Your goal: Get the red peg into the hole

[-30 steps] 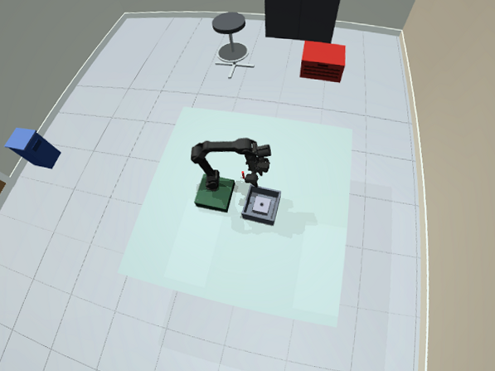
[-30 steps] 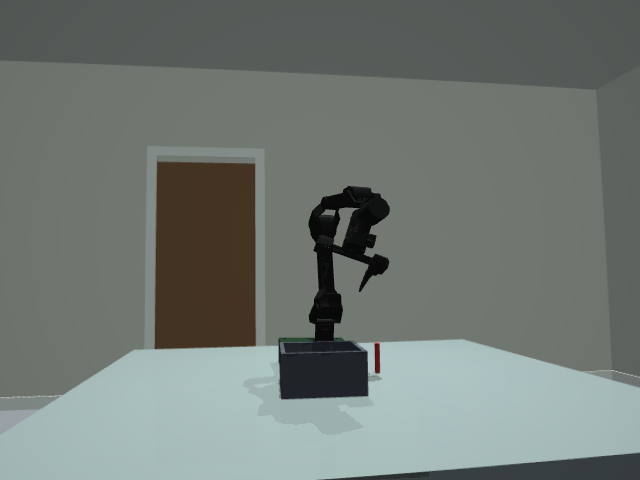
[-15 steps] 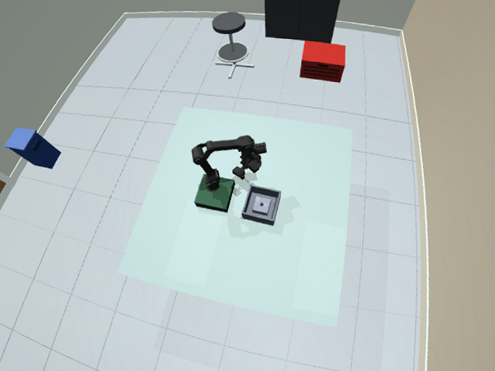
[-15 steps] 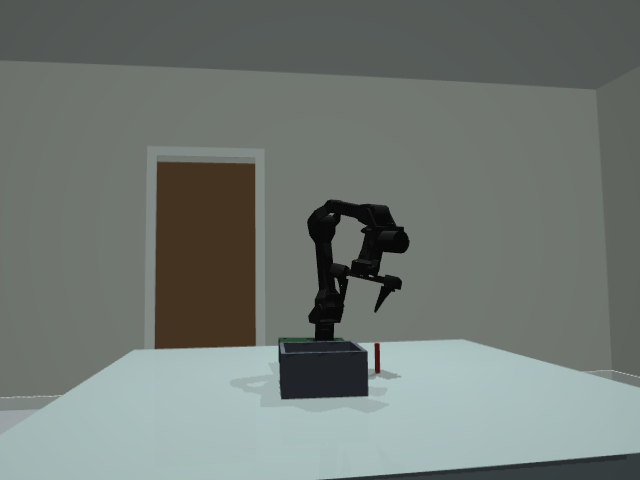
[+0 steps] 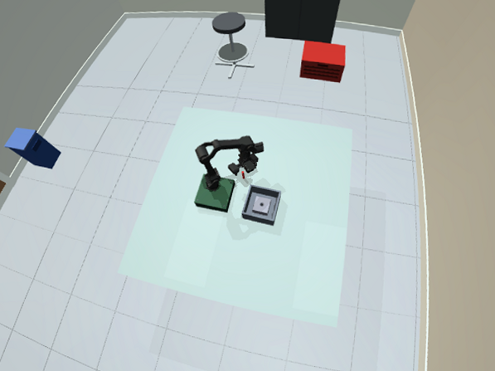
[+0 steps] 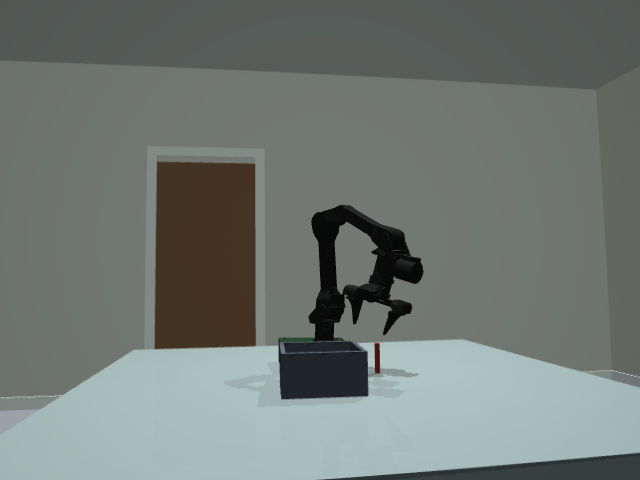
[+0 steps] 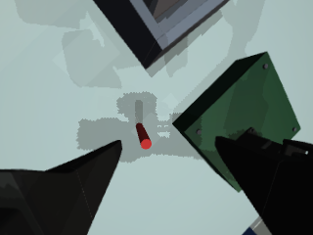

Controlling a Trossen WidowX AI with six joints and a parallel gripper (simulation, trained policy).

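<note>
The red peg is 80 mm below my gripper tip, 20 mm to the left of it and 10 mm behind it. From my gripper tip the other things lie so: grey plate 170 mm ahead, 150 mm to the right, 70 mm below; then dark grey box 170 mm ahead, 150 mm to the right, 90 mm below.
</note>
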